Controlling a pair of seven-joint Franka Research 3 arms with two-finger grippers.
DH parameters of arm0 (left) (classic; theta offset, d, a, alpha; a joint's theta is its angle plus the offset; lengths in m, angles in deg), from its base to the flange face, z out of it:
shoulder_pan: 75.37 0.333 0 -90
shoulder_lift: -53.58 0 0 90
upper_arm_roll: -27.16 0.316 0.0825 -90
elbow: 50.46 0 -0.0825 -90
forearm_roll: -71.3 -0.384 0 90
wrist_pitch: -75.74 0 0.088 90
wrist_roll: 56.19 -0.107 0 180
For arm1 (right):
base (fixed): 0 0 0 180
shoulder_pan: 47.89 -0.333 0 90
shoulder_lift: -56.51 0 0 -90
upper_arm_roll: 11.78 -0.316 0.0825 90
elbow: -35.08 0 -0.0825 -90
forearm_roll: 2.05 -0.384 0 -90
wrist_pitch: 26.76 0 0.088 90
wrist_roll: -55.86 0.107 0 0
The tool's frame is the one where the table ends.
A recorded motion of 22 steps. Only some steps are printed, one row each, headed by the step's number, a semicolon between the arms.
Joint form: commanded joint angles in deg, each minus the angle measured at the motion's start. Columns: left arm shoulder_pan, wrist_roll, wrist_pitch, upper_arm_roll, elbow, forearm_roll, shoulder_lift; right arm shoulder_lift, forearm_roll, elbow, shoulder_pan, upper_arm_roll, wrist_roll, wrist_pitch.
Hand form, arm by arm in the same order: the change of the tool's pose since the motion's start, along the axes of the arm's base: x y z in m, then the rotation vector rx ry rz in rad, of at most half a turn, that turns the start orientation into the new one. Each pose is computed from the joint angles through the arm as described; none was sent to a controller.
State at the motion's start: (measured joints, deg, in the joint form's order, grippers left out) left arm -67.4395 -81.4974 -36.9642 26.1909 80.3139 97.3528 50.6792; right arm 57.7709 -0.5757 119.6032 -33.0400 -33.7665 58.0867 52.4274
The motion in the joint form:
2: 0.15 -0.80 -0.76 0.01 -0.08 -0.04 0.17; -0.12 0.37 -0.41 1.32 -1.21 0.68 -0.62
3: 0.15 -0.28 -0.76 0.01 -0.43 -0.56 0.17; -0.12 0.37 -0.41 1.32 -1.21 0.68 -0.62
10: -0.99 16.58 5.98 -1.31 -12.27 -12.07 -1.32; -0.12 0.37 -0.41 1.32 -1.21 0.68 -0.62
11: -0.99 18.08 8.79 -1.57 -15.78 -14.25 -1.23; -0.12 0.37 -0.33 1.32 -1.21 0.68 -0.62
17: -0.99 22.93 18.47 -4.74 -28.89 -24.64 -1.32; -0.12 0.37 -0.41 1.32 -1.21 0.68 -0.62
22: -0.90 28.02 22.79 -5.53 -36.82 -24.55 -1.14; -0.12 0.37 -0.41 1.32 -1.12 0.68 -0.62
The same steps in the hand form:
2: 0.0019 0.0023 -0.0002 0.0032 -0.0157 -0.0055; -0.0017 -0.0020 0.0036 -0.0083 0.0003 -0.0145
3: 0.0034 0.0031 0.0021 0.0124 -0.0170 -0.0030; -0.0017 -0.0020 0.0036 -0.0083 0.0003 -0.0145
10: 0.0359 -0.0069 0.0948 0.2146 -0.0238 0.0912; -0.0017 -0.0020 0.0036 -0.0083 0.0003 -0.0145
11: 0.0415 -0.0072 0.1181 0.2490 -0.0293 0.0874; -0.0017 -0.0020 0.0029 -0.0084 0.0017 -0.0145
17: 0.0510 -0.0227 0.2115 0.4306 -0.0847 0.0554; -0.0017 -0.0020 0.0036 -0.0083 0.0003 -0.0145
22: 0.0510 -0.0302 0.2689 0.4347 -0.1260 0.1410; -0.0016 -0.0028 0.0036 -0.0083 0.0003 -0.0161

